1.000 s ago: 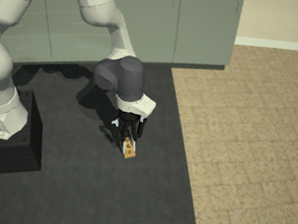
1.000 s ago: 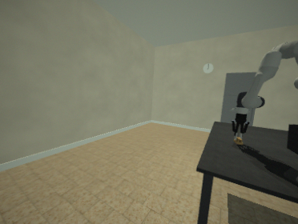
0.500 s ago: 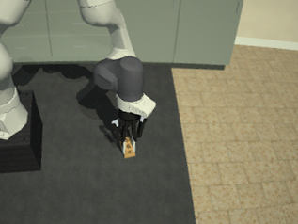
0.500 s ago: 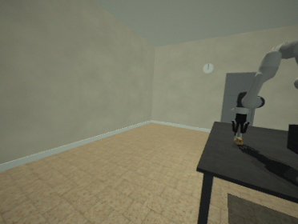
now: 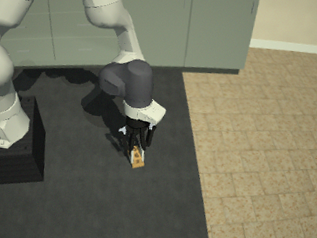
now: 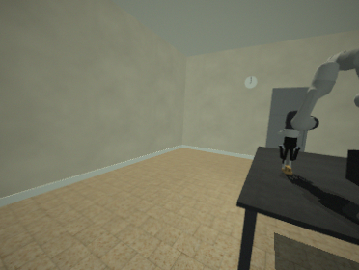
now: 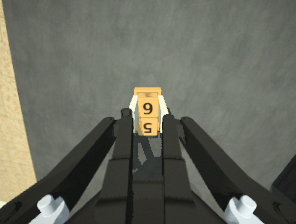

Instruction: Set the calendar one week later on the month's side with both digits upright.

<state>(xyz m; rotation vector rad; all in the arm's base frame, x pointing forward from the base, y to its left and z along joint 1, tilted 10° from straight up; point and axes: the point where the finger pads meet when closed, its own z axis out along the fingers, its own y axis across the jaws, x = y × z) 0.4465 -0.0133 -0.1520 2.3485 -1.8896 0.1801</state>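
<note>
Right now my hand is 3 cm above the orange calendar cube. Also, from my hand: orange calendar tray (2 cm to the left, 4 cm below).
</note>
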